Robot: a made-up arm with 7 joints.
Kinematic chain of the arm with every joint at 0, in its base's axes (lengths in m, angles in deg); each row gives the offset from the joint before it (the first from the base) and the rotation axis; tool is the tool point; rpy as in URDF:
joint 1: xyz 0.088 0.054 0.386 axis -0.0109 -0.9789 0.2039
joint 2: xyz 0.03 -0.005 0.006 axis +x
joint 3: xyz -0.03 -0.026 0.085 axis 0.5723 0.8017 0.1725
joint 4: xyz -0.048 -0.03 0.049 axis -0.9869 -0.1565 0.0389
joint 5: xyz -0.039 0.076 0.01 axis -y
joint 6: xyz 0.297 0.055 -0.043 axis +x
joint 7: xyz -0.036 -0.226 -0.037 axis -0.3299 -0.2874 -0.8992
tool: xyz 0.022 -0.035 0.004 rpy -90 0 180
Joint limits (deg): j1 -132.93..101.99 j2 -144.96..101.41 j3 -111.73..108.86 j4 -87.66..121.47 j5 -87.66..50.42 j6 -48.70..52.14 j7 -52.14..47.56
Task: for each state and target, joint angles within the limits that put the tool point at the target. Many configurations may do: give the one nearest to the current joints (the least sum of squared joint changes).
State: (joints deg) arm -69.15 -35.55 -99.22 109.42 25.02 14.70 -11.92
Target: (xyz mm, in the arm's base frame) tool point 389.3 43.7 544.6
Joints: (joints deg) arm -69.66 26.04 -84.27 103.72 17.59 12.47 -9.62
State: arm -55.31 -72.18 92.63 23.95 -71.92 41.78 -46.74
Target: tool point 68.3 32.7 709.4
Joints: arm -70.52 -77.27 90.23 23.47 -58.65 23.82 -47.79
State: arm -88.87 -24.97 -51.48 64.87 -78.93 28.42 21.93
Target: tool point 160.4 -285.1 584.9
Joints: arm -90.01 -17.34 -47.64 46.05 -69.03 30.49 21.87
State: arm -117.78 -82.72 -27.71 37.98 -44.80 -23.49 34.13
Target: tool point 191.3 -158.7 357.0
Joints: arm -113.64 -63.70 -5.08 3.96 -61.88 -7.78 34.33
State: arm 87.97 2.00 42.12 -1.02 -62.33 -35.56 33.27
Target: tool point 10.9 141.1 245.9
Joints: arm 79.12 5.53 65.26 -36.26 -87.66 -48.11 24.25
